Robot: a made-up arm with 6 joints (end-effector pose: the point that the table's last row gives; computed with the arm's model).
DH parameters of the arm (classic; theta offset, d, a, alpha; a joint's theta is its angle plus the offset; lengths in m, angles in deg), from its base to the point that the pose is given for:
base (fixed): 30.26 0 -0.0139 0
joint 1: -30.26 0.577 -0.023 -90
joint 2: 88.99 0 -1.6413 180
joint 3: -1.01 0.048 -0.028 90
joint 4: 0 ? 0.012 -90
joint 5: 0 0.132 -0.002 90
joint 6: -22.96 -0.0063 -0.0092 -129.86
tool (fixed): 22.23 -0.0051 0 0
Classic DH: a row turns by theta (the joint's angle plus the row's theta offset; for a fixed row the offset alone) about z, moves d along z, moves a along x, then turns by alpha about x.
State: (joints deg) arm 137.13 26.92 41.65 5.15 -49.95 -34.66
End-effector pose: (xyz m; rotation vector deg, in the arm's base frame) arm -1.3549 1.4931 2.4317 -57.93 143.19 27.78
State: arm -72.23 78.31 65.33 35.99 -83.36 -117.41
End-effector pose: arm 0.7156 -2.8375 0.7301 -127.80 75.43 33.54
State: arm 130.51 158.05 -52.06 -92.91 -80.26 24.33
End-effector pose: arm 0.3437 -0.3795 -0.1636 -62.60 -25.79 160.57
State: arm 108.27 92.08 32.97 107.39 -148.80 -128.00
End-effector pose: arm -0.7657 2.3262 -0.5271 67.63 25.66 18.07
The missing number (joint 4, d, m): -1.354
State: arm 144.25 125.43 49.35 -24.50 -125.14 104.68
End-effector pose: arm -1.2384 1.0649 -1.6714 120.85 10.73 36.03
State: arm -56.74 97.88 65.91 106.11 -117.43 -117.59
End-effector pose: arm 1.5275 -2.3942 -0.1925 83.43 -78.39 -108.16
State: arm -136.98 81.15 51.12 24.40 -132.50 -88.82
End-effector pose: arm -2.1861 -1.7844 0.2433 -27.39 61.56 4.35
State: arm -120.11 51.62 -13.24 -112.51 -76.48 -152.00
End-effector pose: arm -0.8654 -1.5177 0.3591 62.21 49.77 -86.29
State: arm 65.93 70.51 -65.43 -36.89 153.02 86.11
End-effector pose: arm 0.3200 0.3983 0.2529 -16.41 9.42 -18.98
